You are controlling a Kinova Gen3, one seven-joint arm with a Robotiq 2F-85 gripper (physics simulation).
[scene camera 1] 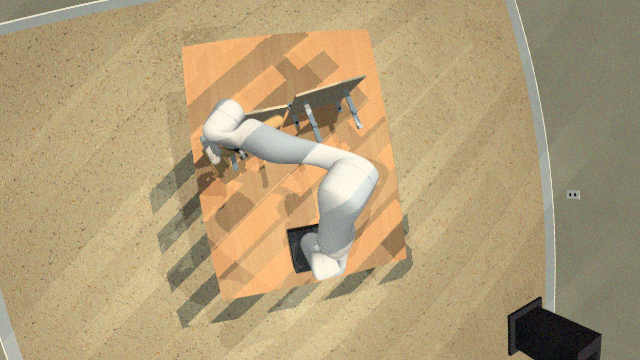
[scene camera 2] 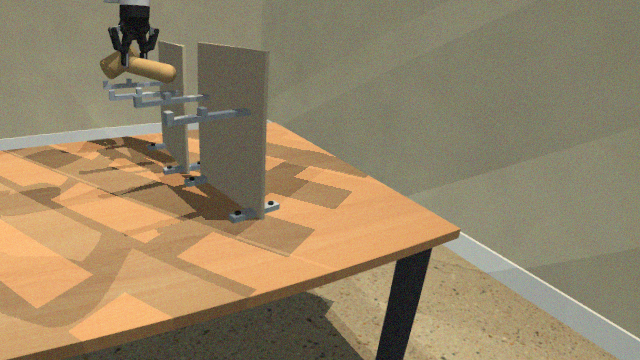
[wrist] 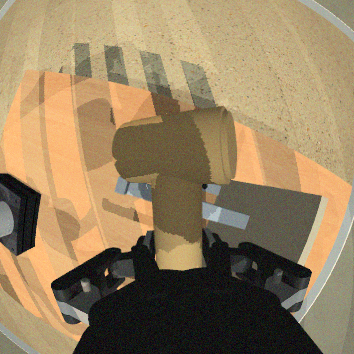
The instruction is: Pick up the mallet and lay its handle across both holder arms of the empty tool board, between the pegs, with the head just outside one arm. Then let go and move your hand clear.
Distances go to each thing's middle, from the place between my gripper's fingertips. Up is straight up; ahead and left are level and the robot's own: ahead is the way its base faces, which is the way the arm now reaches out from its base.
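Labels:
The wooden mallet [scene camera 2: 111, 66] is sitting 10 mm above my hand now, and it's 30 mm to the right of it.

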